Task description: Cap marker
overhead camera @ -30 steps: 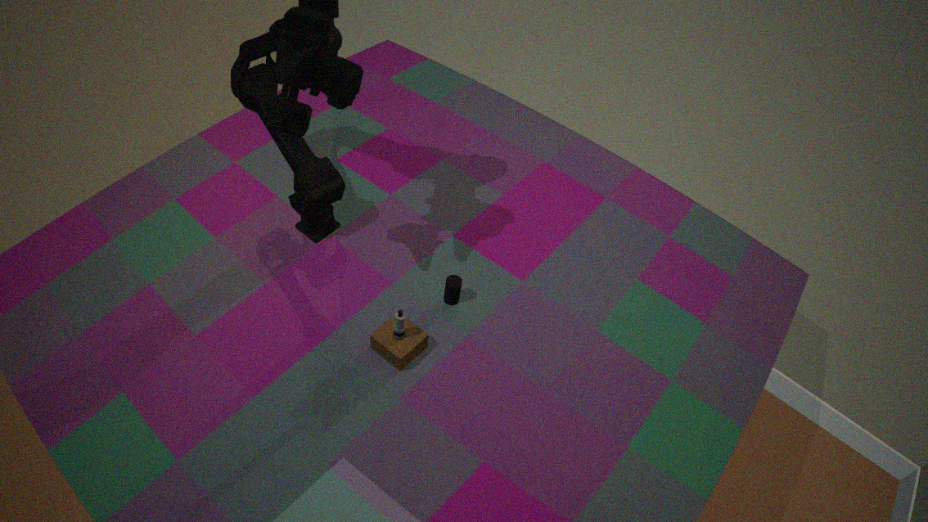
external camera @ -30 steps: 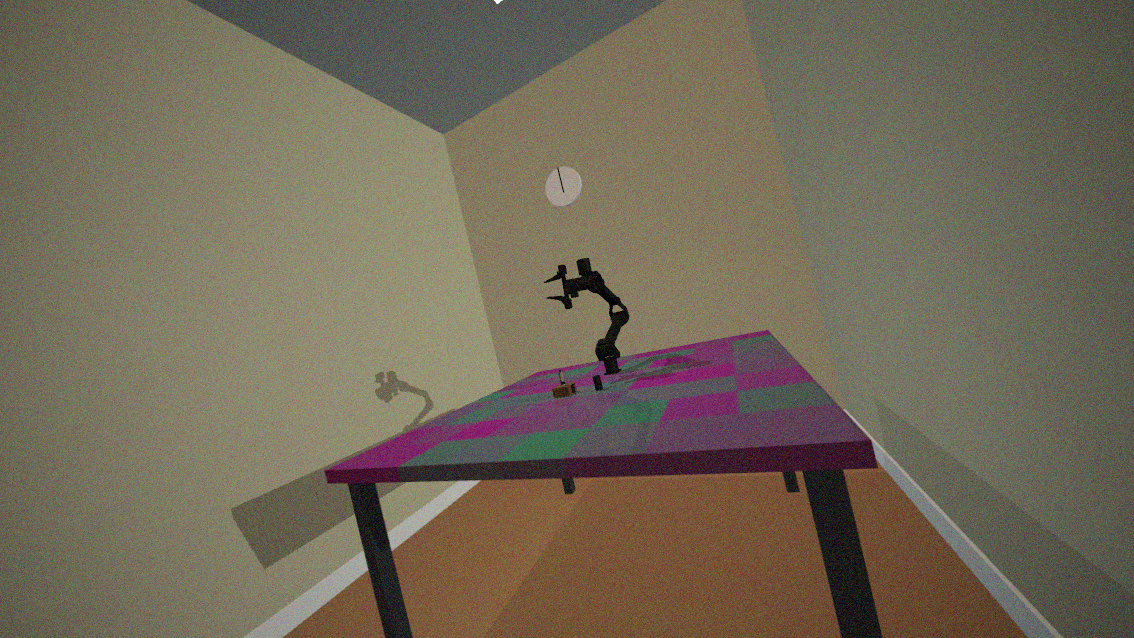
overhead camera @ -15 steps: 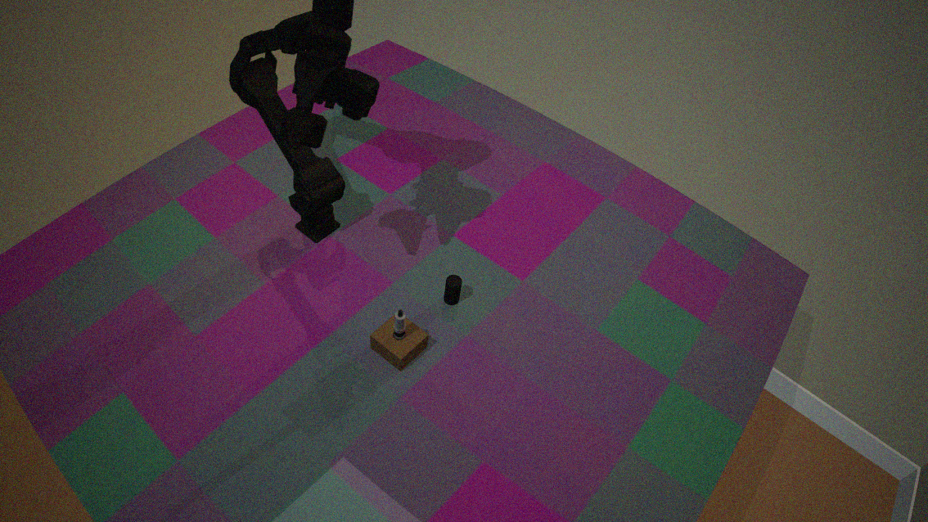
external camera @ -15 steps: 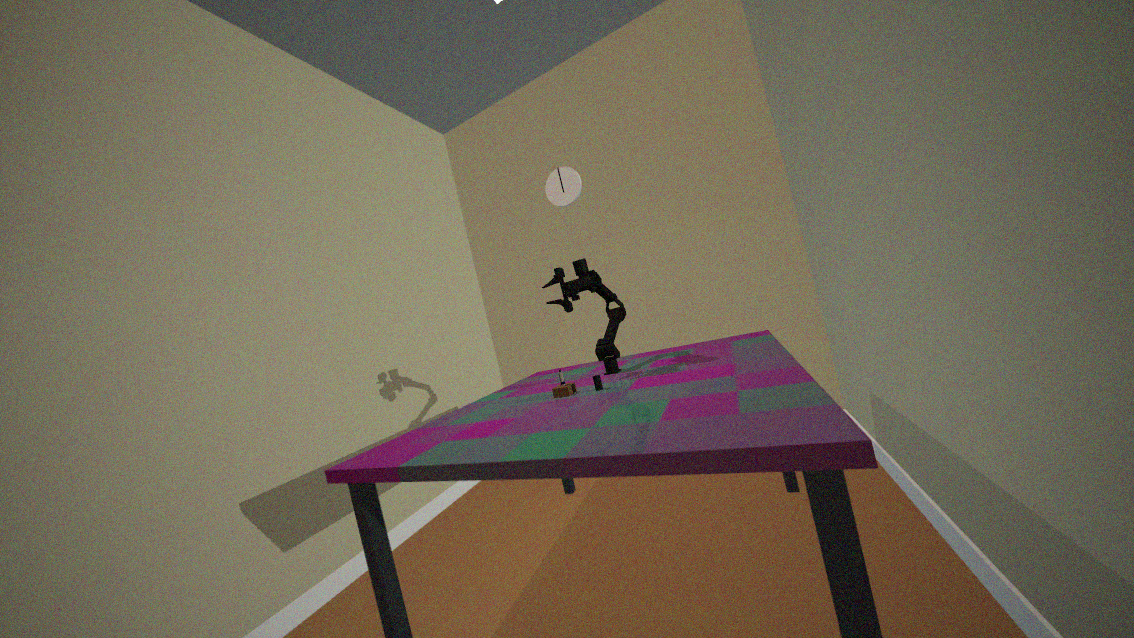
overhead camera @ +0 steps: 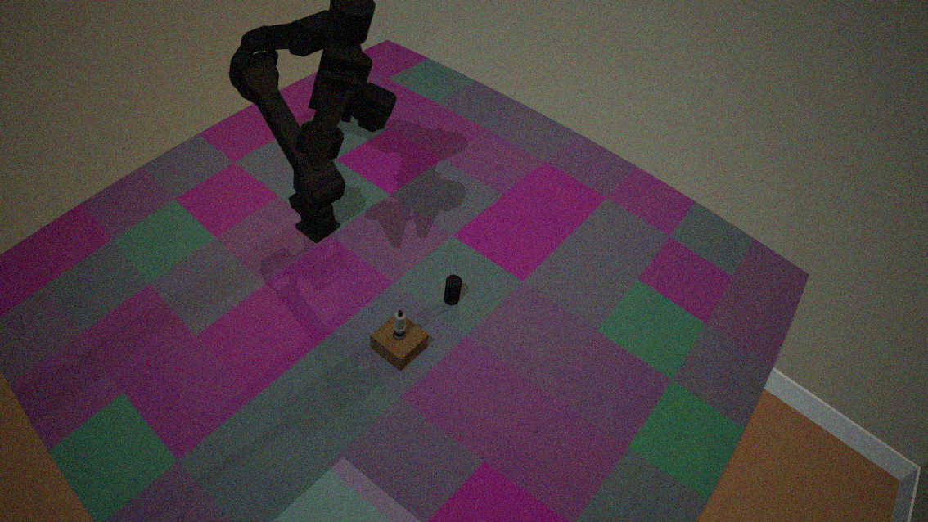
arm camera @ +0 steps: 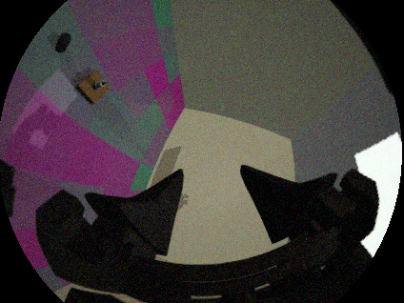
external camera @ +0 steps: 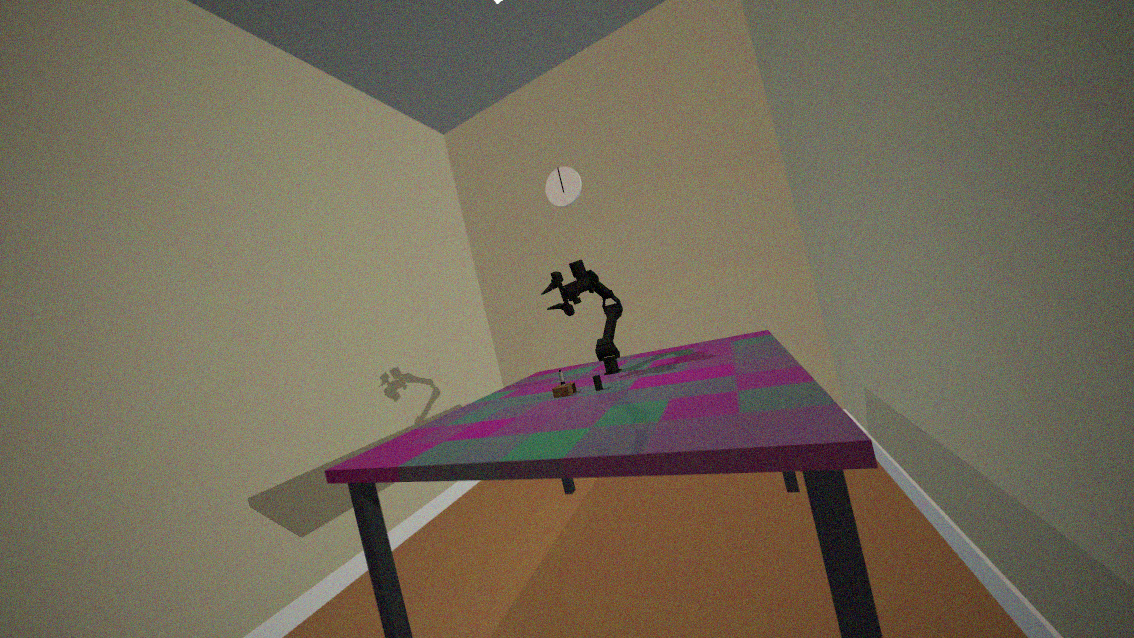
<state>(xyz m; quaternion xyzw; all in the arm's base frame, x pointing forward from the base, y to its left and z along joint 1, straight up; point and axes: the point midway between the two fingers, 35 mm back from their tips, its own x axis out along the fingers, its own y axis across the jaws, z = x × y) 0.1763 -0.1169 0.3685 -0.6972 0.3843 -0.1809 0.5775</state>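
The black cap is 100 mm ahead of my gripper tip, 180 mm to the left of it and 340 mm below it. Round my gripper tip: tan holder block 100 mm ahead, 50 mm to the left, 340 mm below.
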